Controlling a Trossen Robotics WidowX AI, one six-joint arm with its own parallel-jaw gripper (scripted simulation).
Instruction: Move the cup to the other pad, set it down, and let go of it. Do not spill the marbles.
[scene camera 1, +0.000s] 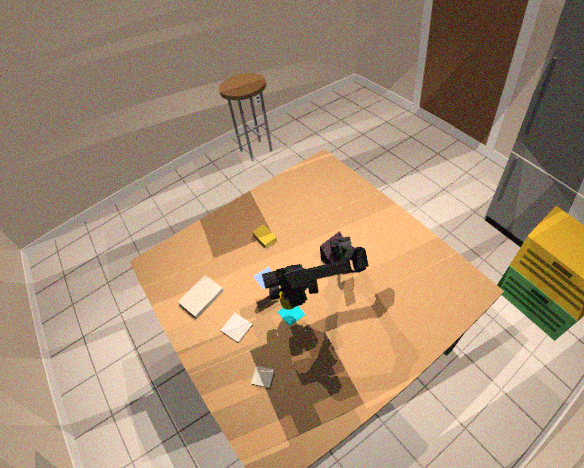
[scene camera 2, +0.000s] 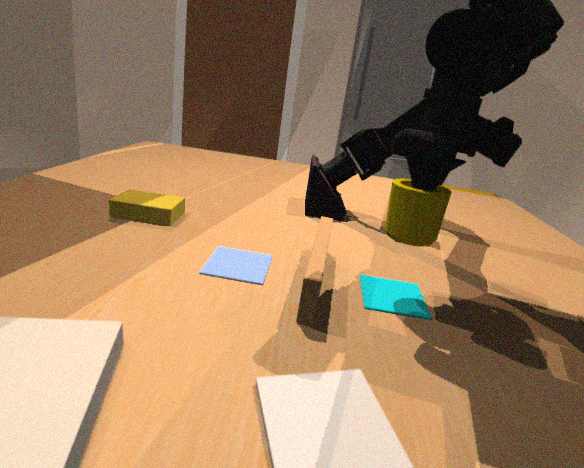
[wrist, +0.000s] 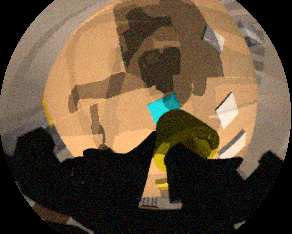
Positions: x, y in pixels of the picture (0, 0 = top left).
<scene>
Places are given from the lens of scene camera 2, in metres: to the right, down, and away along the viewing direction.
cup (scene camera 2: 414, 217): 0.14, -0.02, 0.41
cyan pad (scene camera 2: 403, 298): 0.15, 0.09, 0.47
pale blue pad (scene camera 2: 227, 263): -0.09, 0.04, 0.50
The marked spots on the cup and the pale blue pad are 0.26 m apart.
</scene>
